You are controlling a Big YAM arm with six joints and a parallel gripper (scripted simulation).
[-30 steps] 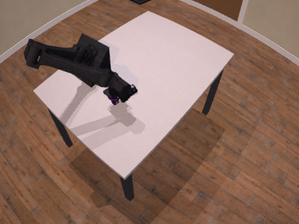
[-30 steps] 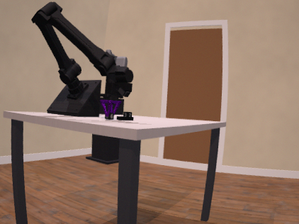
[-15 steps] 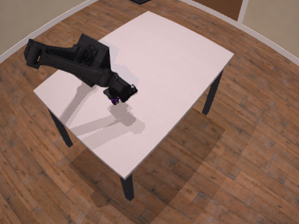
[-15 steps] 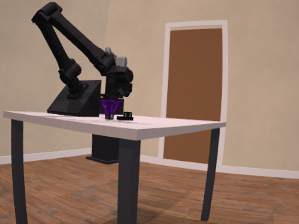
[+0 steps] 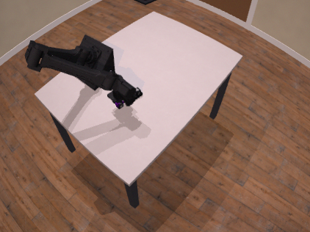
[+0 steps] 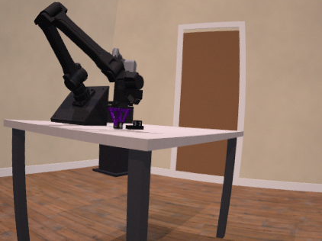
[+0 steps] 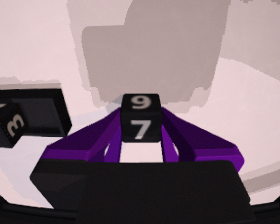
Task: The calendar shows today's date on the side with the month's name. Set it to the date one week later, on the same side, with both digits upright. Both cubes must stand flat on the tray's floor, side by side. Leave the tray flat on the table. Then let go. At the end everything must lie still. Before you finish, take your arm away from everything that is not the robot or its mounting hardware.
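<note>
Right now my hand is right at the black date cube. From my hand the other things lie so: black tray (11 cm to the left, 1 cm below).
</note>
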